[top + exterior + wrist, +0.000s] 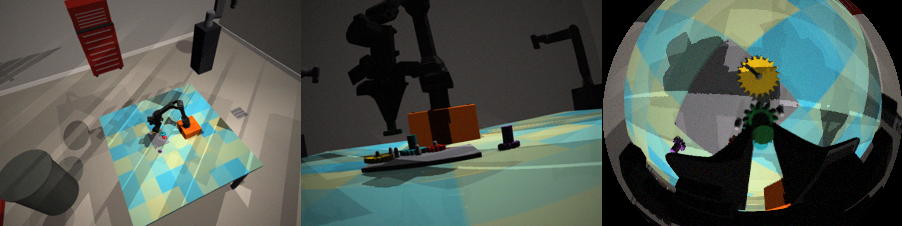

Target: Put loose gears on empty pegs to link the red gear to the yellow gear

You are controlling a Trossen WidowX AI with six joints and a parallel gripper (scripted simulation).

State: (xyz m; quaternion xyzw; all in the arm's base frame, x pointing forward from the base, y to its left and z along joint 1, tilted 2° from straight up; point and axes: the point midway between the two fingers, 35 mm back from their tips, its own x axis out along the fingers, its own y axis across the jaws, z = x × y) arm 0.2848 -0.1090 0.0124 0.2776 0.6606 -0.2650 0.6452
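The teal gear lies 40 mm behind my gripper tip, 30 mm to the left of it and 60 mm below it. Round my gripper tip: green gear 10 mm below; then yellow gear 30 mm ahead, 40 mm to the right, 70 mm below; then red gear 30 mm behind, 80 mm to the left, 70 mm below.
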